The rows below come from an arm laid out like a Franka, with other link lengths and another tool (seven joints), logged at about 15 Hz.
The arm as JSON. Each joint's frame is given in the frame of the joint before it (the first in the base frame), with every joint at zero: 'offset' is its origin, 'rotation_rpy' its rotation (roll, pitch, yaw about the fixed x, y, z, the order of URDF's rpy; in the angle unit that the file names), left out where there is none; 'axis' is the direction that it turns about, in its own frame. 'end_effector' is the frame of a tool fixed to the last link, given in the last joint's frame.
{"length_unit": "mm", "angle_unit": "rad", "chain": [
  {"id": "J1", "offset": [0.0, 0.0, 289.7], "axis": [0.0, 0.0, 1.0]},
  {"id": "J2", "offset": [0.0, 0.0, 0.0], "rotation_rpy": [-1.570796, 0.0, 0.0], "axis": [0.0, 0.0, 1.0]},
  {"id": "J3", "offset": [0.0, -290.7, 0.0], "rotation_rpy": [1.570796, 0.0, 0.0], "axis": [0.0, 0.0, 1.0]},
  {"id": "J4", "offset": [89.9, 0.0, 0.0], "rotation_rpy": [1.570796, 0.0, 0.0], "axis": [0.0, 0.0, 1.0]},
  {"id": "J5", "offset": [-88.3, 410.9, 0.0], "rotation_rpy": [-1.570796, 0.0, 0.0], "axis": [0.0, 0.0, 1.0]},
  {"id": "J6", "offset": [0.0, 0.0, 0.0], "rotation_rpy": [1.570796, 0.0, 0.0], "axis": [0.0, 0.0, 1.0]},
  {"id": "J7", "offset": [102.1, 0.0, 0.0], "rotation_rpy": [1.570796, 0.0, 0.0], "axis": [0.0, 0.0, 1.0]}
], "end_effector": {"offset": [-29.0, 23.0, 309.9], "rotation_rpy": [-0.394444, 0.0, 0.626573]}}
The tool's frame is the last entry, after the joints.
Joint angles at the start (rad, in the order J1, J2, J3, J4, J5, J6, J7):
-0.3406 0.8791 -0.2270 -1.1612 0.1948 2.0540 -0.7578
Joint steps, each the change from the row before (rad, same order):
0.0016 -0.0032 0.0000 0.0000 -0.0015 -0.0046 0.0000
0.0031 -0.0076 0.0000 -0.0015 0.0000 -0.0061 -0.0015
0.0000 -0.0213 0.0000 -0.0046 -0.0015 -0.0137 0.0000
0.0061 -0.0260 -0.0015 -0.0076 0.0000 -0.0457 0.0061
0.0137 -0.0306 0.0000 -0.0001 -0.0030 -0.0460 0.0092
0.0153 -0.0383 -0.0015 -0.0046 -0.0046 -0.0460 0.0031
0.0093 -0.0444 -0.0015 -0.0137 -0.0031 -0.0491 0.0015
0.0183 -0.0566 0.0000 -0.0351 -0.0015 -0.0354 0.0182
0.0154 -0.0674 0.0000 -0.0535 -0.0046 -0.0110 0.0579
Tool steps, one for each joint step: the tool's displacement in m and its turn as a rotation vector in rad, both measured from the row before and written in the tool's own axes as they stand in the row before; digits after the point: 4 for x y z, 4 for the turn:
-0.0003 -0.0003 -0.0024 -0.0003 -0.0006 -0.0027
0.0001 -0.0008 -0.0052 0.0017 0.0017 -0.0039
0.0002 0.0045 -0.0120 0.0028 0.0026 0.0013
-0.0096 -0.0008 -0.0133 0.0079 -0.0256 -0.0082
-0.0060 -0.0045 -0.0223 0.0062 -0.0123 -0.0116
-0.0068 -0.0027 -0.0255 0.0044 -0.0070 -0.0165
-0.0113 0.0013 -0.0232 0.0074 -0.0147 -0.0130
-0.0139 -0.0057 -0.0246 0.0107 -0.0146 -0.0023
-0.0141 -0.0019 -0.0230 0.0083 -0.0166 0.0444

